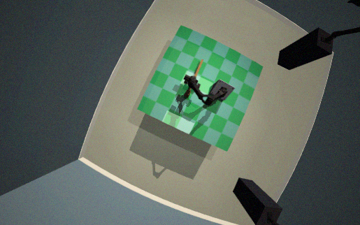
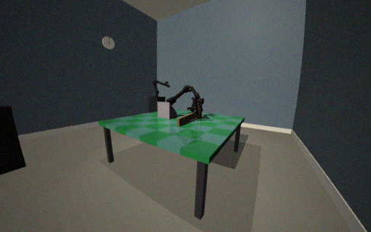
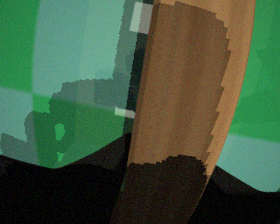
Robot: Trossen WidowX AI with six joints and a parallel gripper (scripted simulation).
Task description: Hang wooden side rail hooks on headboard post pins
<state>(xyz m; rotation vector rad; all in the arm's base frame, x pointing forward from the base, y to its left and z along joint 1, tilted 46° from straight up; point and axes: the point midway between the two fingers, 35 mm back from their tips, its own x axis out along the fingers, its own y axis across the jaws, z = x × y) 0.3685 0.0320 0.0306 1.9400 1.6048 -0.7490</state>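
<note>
The headboard post is 20 mm ahead of my gripper tip, 120 mm to the left of it and 40 mm above it.
</note>
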